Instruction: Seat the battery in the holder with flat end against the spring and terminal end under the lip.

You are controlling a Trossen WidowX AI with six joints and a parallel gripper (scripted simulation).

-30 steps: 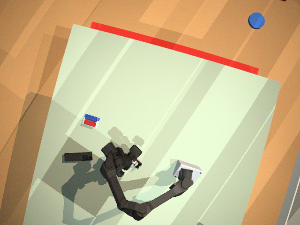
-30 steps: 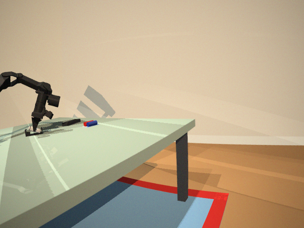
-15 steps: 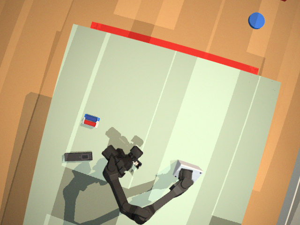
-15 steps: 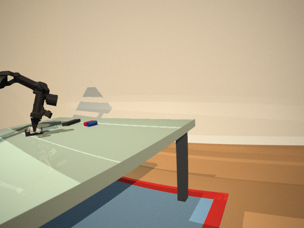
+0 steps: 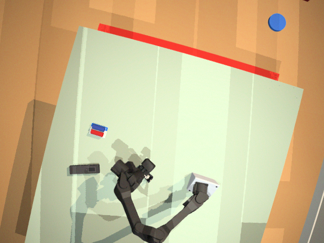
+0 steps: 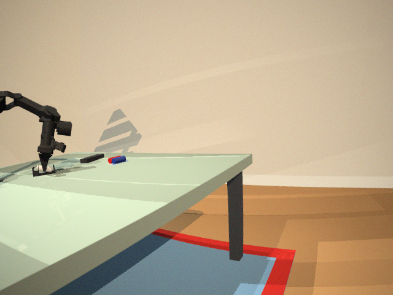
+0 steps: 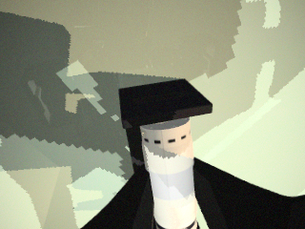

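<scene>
Now: the white battery 1 cm above my gripper tip. The rest, counted from my gripper tip: flat black bar: 32 cm ahead, 4 cm to the left.
</scene>
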